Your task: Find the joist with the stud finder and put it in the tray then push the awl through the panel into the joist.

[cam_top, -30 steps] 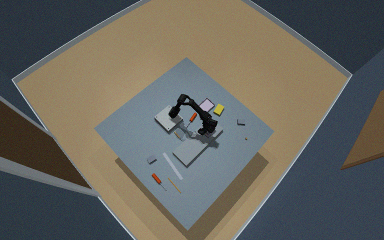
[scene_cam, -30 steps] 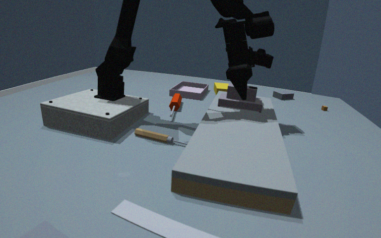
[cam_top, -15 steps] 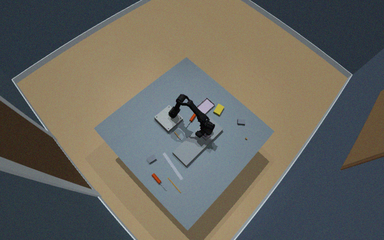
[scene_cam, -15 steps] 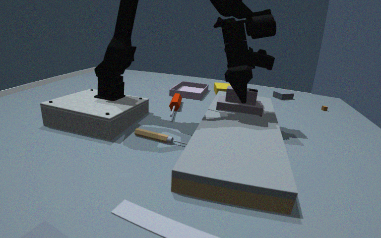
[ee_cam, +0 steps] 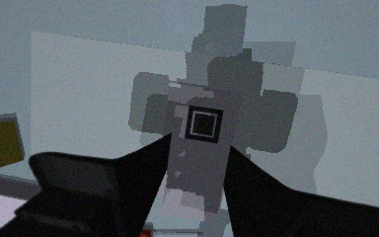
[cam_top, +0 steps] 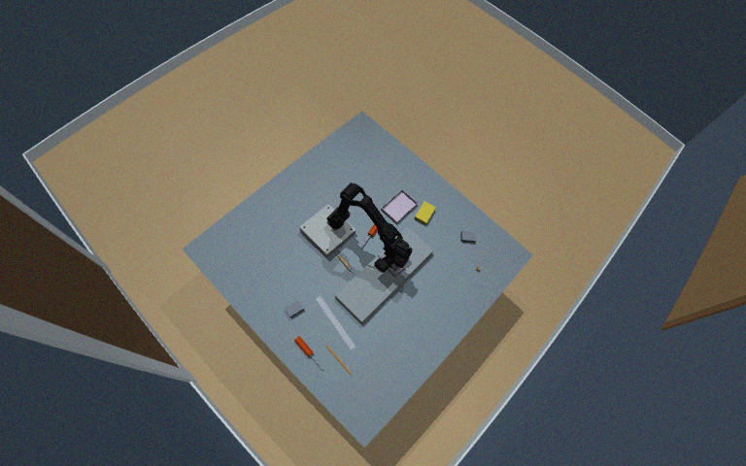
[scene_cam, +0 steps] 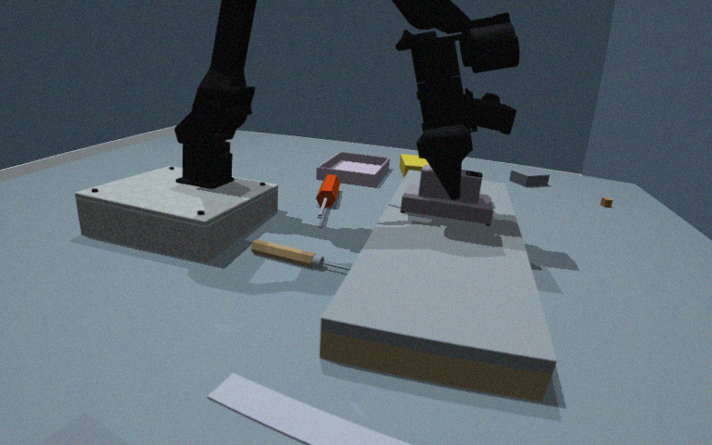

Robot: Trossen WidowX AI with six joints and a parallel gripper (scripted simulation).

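My gripper tip is now 21 cm past the pale tray, 28 cm to the right of it and 5 cm above it. Round my gripper tip: awl (15 cm behind, 15 cm to the right, 6 cm below); grey stud finder (2 cm above); square indicator (2 cm ahead, 3 cm above).
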